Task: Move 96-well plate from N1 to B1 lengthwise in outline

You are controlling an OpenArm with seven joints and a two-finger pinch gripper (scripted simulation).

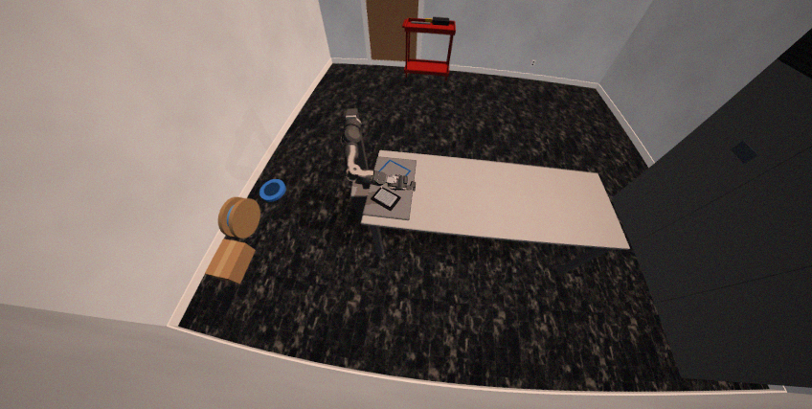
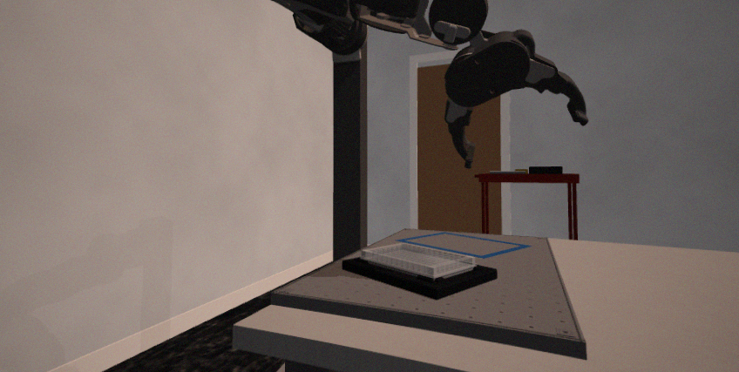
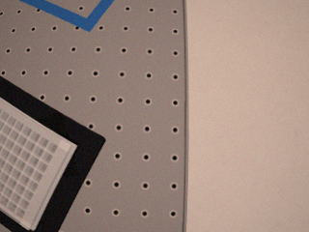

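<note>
Now: the clear 96-well plate 15 cm below my hand, 13 cm behind it and 2 cm to the left of it. The rest, counted from my hand: black plate nest 16 cm below, 13 cm behind, 2 cm to the left.
</note>
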